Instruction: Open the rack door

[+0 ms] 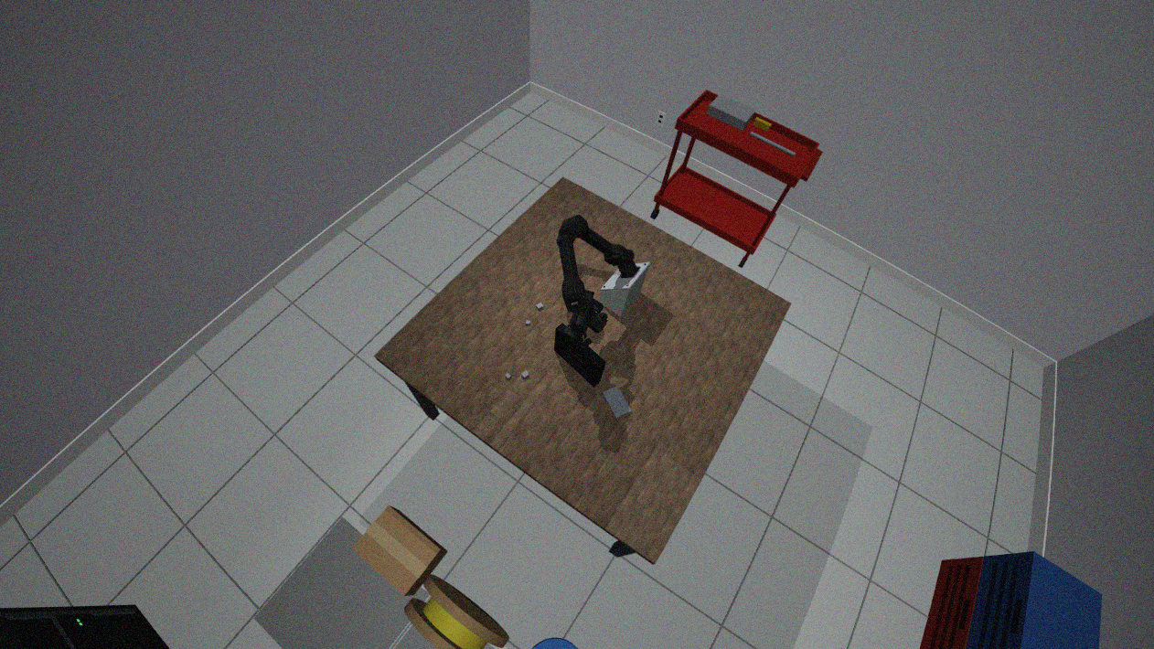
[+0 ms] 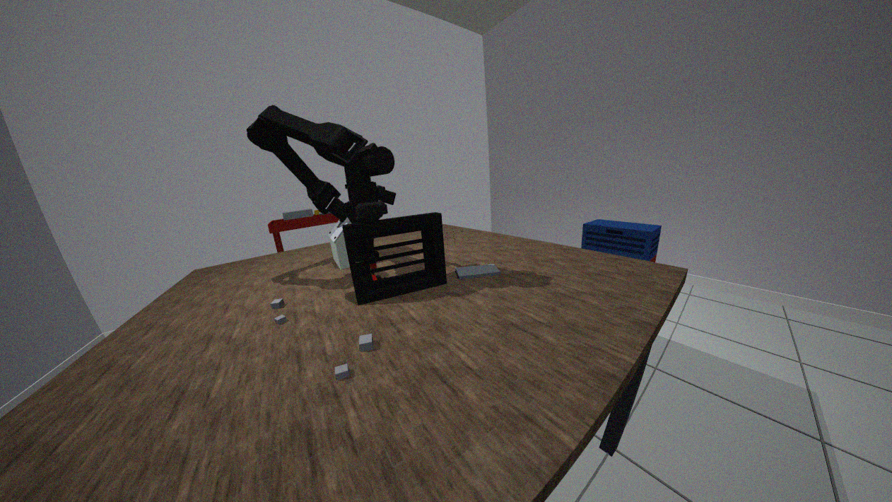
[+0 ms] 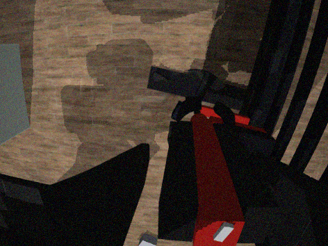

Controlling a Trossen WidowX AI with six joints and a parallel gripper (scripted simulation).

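Right now the door handle is 10 mm to the left of my gripper tip and 20 mm below it. Round my gripper tip: flat grey plate (120 mm ahead, 260 mm to the left, 120 mm below).
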